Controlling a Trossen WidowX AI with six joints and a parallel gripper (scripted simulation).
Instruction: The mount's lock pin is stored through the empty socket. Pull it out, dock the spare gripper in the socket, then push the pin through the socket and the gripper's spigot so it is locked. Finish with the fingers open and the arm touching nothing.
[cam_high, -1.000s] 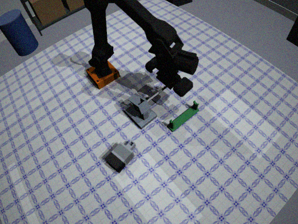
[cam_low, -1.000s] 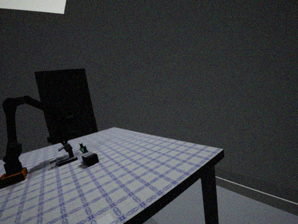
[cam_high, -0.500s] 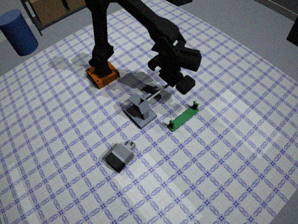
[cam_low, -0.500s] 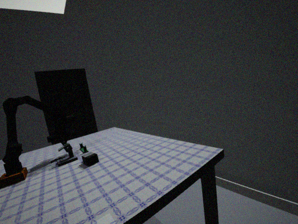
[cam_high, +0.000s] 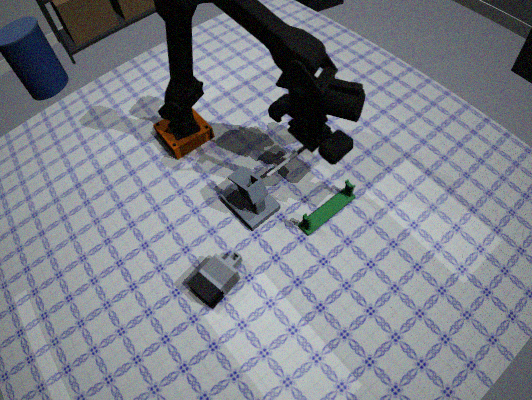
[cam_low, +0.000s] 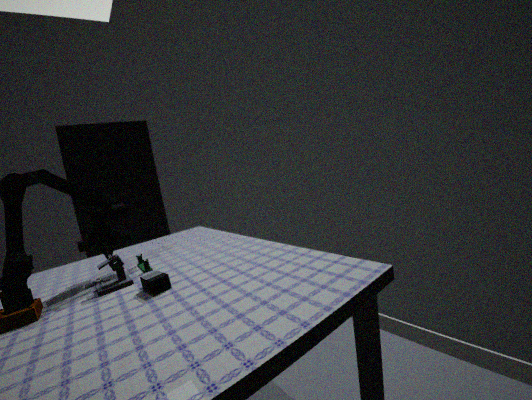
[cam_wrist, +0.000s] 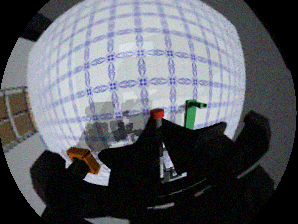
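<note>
The green cradle lies 12 cm ahead of my gripper tip, 4 cm to the right of it and 3 cm below it. From my gripper tip the other things lie so: socket: 2 cm ahead, 16 cm to the right, 1 cm below; then dark spare gripper: 14 cm ahead, 30 cm to the right, 3 cm below.
</note>
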